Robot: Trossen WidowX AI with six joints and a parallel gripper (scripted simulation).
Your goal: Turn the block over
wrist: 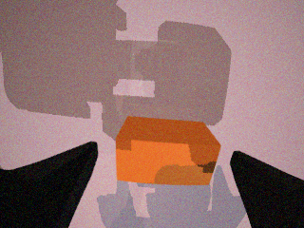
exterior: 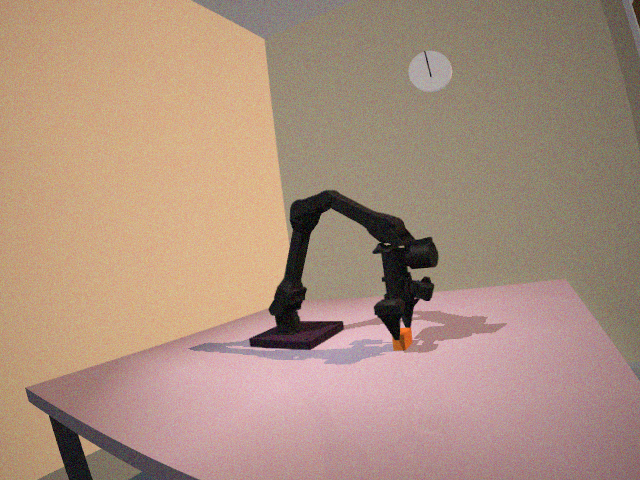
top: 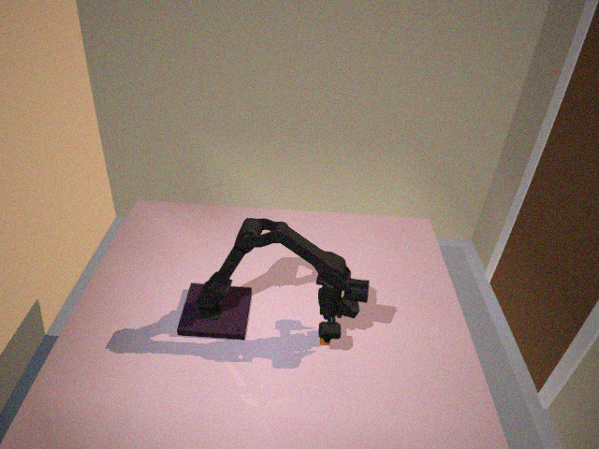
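The block is 10 mm below my gripper tip and 10 mm behind it.
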